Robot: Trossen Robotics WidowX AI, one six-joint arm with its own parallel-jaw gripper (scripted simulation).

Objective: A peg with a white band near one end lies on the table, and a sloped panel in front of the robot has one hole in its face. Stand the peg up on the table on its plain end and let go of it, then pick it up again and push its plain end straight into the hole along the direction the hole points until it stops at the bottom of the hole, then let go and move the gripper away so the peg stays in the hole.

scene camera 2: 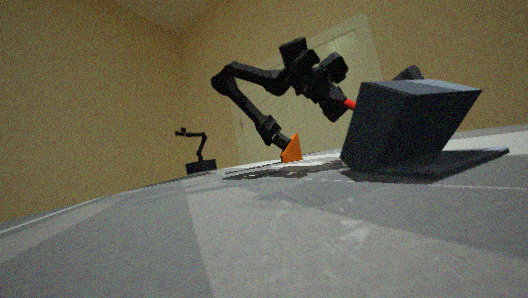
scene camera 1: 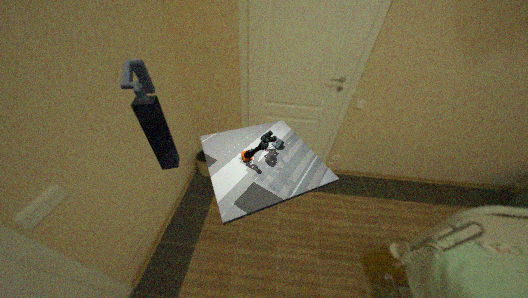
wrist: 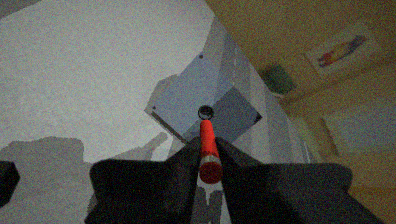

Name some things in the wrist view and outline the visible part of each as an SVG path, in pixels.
My gripper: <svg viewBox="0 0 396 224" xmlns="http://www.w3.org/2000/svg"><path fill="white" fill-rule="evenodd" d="M14 161L0 161L0 208L4 207L6 203L8 204L20 180L20 175L14 165ZM215 138L223 168L223 178L221 180L223 193L232 224L385 224L347 193L353 181L353 173L347 166L332 163L264 164L243 153L243 151L223 138ZM201 137L196 136L176 154L164 161L103 159L94 163L92 168L90 168L89 176L98 204L94 206L93 210L84 219L85 224L190 224L199 172Z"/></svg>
A red peg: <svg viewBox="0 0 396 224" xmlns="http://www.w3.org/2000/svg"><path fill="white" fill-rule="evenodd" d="M203 120L200 123L199 175L204 183L216 184L223 178L222 163L212 123L209 120Z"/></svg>
